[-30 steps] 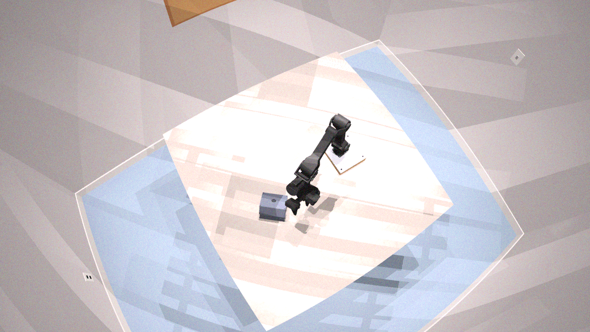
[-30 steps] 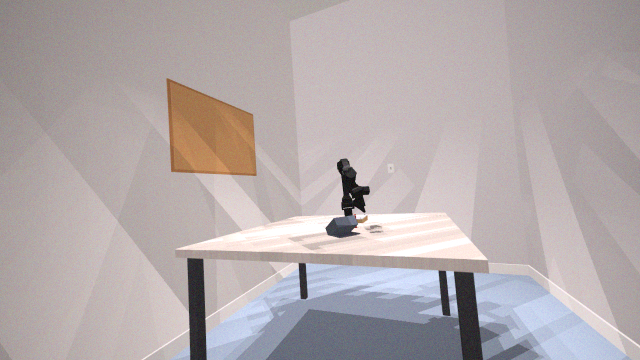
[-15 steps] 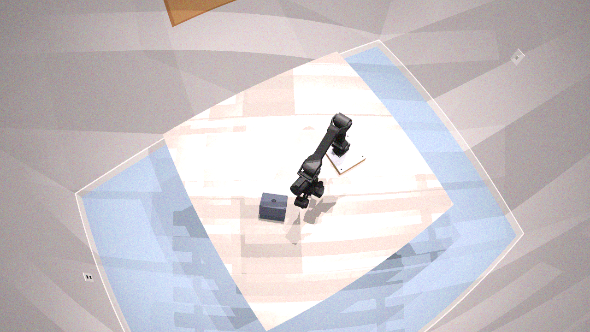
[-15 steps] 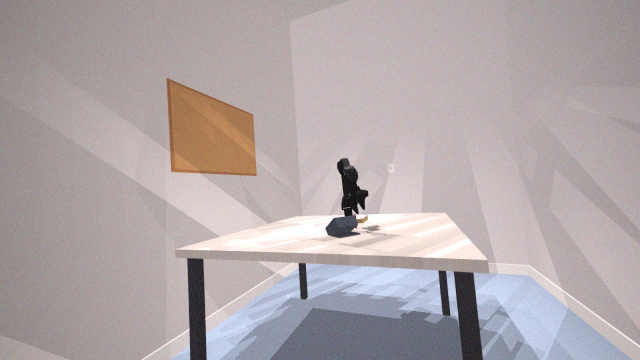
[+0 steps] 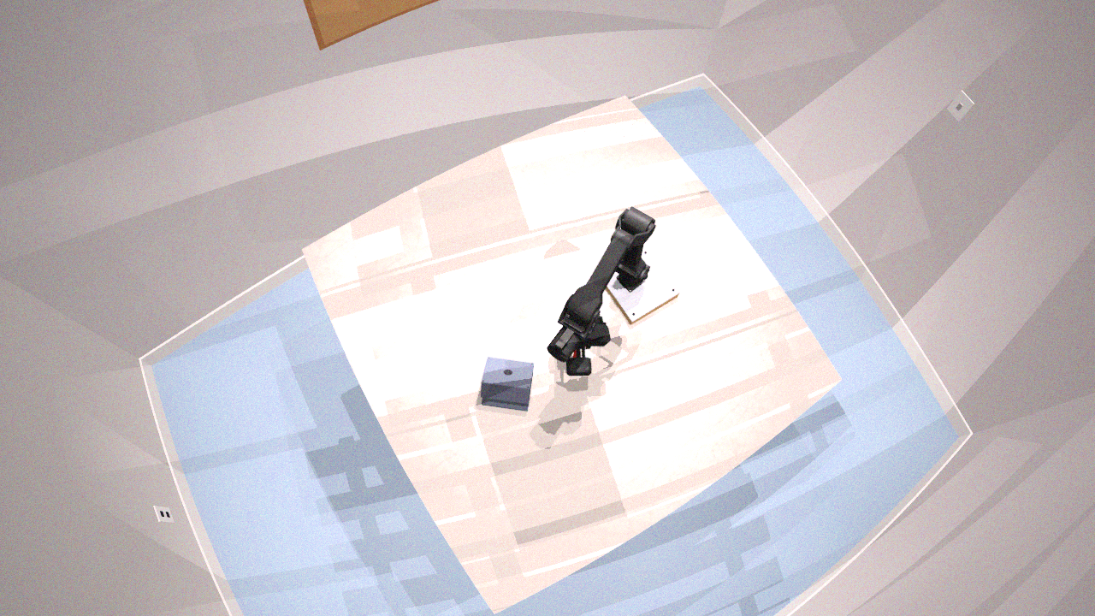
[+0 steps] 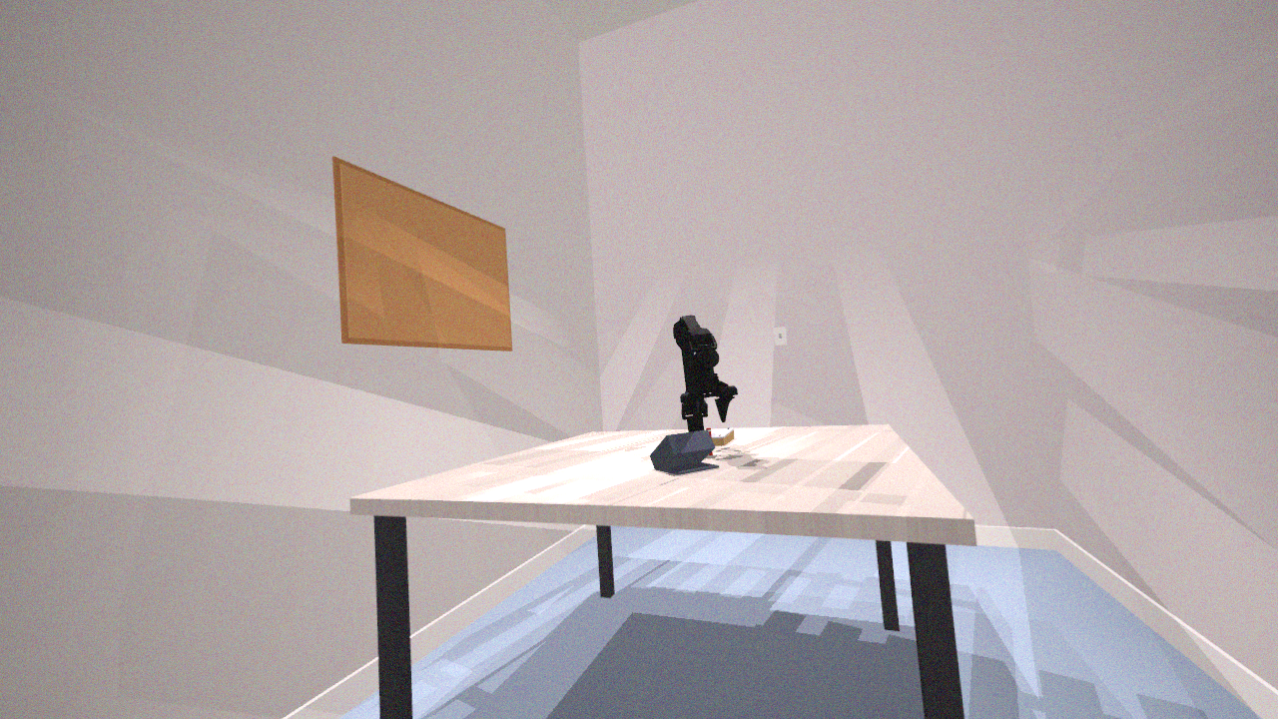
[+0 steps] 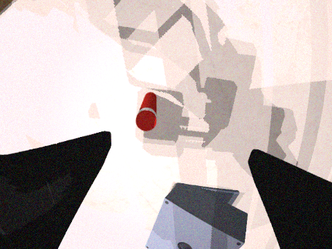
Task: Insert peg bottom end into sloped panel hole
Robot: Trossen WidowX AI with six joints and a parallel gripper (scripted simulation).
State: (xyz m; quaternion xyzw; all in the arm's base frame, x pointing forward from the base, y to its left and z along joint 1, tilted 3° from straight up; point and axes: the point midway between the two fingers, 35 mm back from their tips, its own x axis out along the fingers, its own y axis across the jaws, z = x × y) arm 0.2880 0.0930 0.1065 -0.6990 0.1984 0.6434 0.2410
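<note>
My gripper tip is now 20 mm past the red peg, 10 mm to the left of it and 40 mm above it. Round my gripper tip: grey sloped panel (180 mm ahead, 60 mm to the right, 50 mm below).
</note>
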